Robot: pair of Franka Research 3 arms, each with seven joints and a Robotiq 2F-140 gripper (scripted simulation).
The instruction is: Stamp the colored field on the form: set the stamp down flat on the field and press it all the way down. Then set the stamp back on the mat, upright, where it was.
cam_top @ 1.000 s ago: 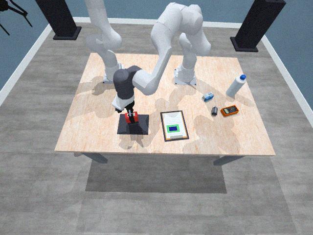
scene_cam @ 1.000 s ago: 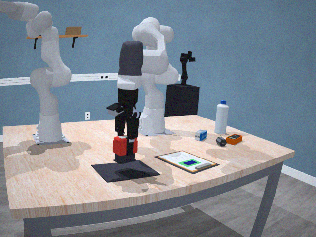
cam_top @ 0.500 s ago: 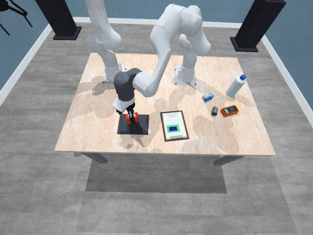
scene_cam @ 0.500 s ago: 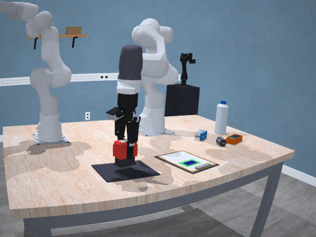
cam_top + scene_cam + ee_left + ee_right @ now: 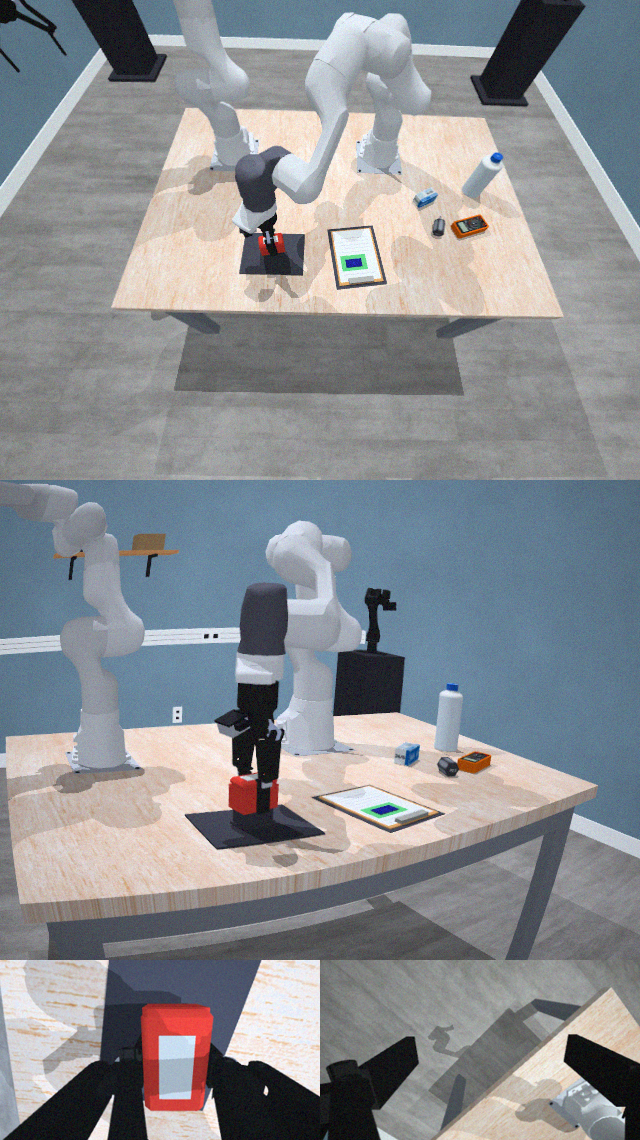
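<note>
Now: left hand 20 mm above the red stamp. The rest, counted from my left hand: dark mat 70 mm below; then black base 50 mm below; then clipboard 20 mm ahead, 300 mm to the left, 70 mm below.
</note>
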